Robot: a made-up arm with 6 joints.
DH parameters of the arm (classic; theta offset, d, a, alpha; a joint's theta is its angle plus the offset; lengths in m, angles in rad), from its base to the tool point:
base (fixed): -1.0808 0 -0.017 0
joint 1: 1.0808 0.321 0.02 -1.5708
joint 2: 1.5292 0 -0.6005 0
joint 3: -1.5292 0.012 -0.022 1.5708
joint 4: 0 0.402 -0.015 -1.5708
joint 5: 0 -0.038 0.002 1.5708
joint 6: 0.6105 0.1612 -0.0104 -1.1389
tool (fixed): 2.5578 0.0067 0 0
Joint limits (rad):
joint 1: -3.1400..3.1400
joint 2: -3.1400..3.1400
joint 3: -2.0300..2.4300
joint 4: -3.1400..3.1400
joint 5: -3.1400..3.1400
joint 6: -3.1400..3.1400
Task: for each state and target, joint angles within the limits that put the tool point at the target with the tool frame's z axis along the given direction. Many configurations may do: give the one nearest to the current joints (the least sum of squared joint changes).
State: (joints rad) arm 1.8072 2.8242 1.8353 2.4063 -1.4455 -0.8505
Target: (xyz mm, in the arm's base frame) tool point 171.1 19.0 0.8 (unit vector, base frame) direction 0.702 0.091 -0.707
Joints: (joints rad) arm 2.1404 2.8074 2.3900 1.8269 -1.4900 -0.5040
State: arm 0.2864 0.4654 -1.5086 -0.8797 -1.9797 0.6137
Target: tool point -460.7 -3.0 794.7 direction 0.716 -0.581 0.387
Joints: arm 0.1193 -0.3469 -1.1989 -1.0990 -2.8889 0.8964
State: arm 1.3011 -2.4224 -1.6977 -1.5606 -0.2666 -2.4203
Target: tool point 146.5 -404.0 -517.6 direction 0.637 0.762 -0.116
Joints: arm 1.8531 -2.0257 -1.1151 -1.7808 0.3428 -2.6015
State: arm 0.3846 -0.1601 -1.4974 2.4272 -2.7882 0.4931
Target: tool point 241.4 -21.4 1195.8 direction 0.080 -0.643 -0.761
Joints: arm 0.0177 0.5076 -1.0159 2.5531 -2.0644 0.0652
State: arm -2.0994 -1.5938 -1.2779 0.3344 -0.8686 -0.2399
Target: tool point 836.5 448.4 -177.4 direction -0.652 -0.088 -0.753
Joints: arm -2.7722 -1.7182 -0.5167 0.7916 -0.5971 0.2463
